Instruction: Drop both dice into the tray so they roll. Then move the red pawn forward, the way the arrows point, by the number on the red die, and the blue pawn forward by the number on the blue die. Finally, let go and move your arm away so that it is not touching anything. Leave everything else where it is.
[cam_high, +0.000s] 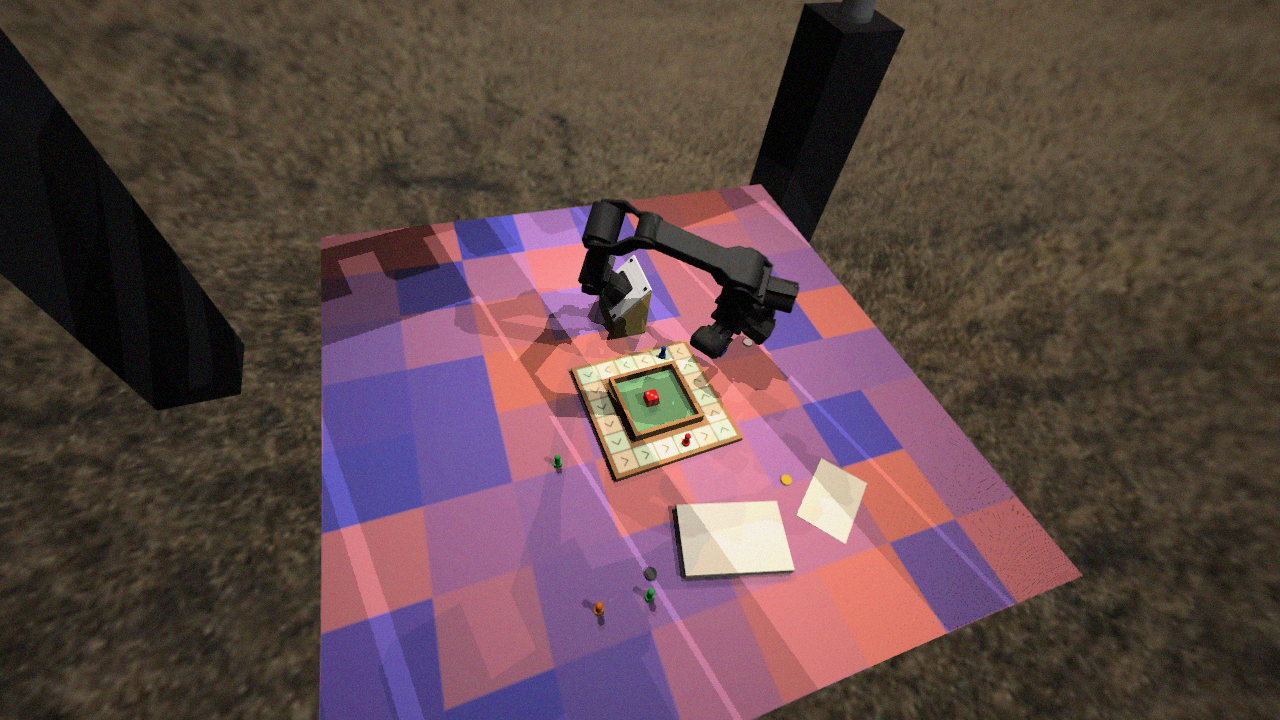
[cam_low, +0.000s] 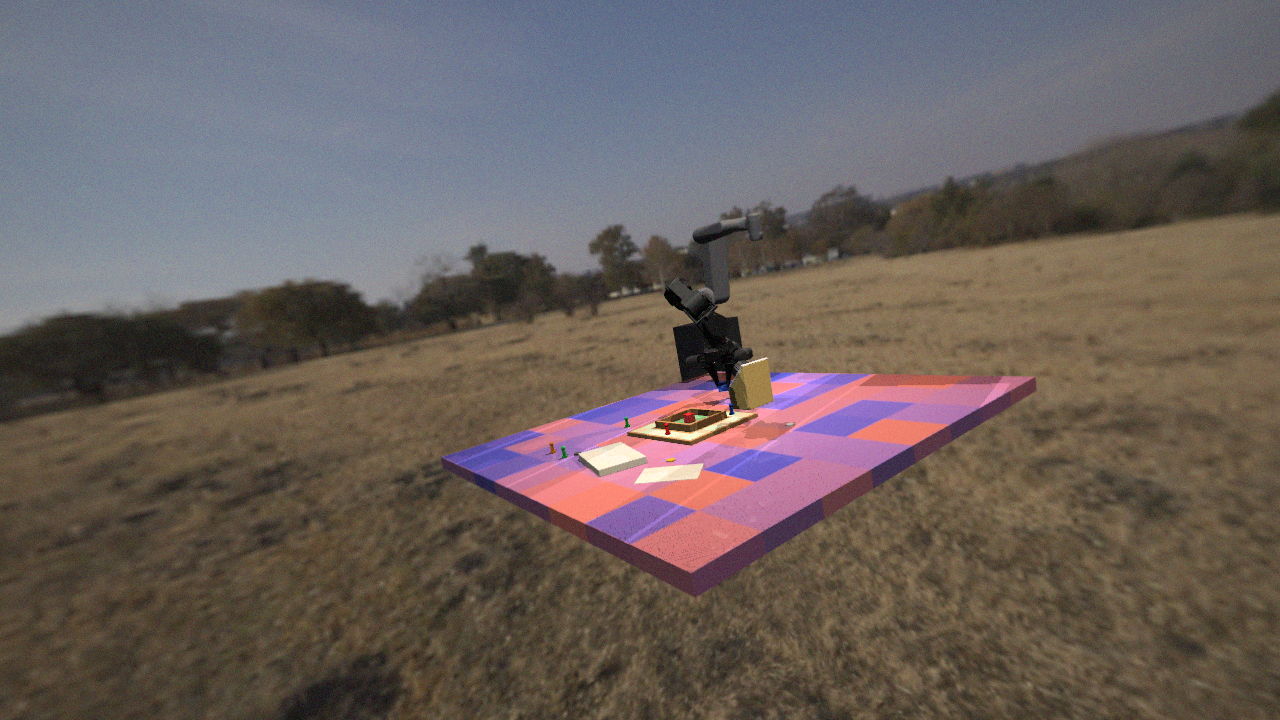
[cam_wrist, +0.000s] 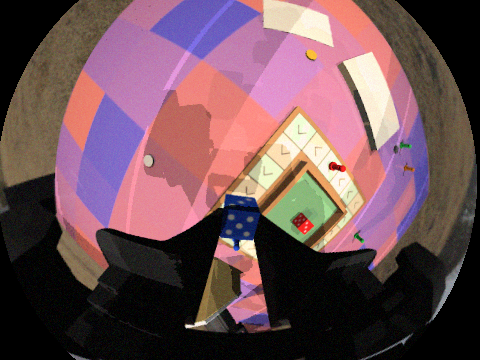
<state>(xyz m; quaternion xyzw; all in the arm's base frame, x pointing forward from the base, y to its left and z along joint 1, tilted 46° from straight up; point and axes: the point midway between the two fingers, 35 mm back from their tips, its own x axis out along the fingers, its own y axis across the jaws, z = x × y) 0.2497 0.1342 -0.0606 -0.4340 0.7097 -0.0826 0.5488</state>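
Right now my gripper tip is 140 mm short of the red pawn, 120 mm to the left of it and 100 mm above it. From my gripper tip the other things lie so: blue pawn 90 mm behind, 80 mm to the right, 100 mm below; thin white card 330 mm ahead, 120 mm to the left, 120 mm below; yellow disc 270 mm ahead, 50 mm to the left, 120 mm below.
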